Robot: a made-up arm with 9 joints. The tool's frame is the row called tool.
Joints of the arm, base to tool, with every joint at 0 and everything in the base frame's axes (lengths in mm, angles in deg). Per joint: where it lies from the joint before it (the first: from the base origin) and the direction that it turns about. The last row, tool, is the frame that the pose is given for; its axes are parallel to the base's.
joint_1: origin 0 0 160 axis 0 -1 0
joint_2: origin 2 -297 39 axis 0 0 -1
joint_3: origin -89 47 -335 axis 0 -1 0
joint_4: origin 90 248 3 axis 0 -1 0
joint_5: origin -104 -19 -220 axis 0 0 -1
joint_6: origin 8 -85 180 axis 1 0 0
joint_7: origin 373 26 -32 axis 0 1 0
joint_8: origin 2 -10 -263 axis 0 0 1
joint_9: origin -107 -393 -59 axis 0 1 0
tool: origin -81 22 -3
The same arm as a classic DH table. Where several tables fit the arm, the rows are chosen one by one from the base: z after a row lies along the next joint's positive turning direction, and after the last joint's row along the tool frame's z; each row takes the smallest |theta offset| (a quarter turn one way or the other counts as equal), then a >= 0, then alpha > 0; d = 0 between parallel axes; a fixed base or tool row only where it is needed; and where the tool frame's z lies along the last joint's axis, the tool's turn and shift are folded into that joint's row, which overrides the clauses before.
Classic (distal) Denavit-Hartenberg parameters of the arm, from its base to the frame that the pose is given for. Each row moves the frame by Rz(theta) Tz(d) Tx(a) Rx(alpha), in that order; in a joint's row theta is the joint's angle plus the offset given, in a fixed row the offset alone. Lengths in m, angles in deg.
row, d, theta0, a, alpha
base (fixed), 0.16, 0, 0, 90
joint_1, 0.297, 0, 0.002, 90
joint_2, 0.296, 0, -0.089, -90
joint_3, 0, 1.91, 0.09, 0
joint_4, -0.276, -1.91, -0.104, 90
joint_5, 0.04, 90, 0.085, 90
joint_6, 0.381, 90, 0.032, -90
joint_7, 0.016, -90, 0.002, 90
joint_8, -0.322, 0, -0.107, -90
joint_9, -0.371, 0, -0.081, 90
tool (fixed), -0.003, 0, 0, 0

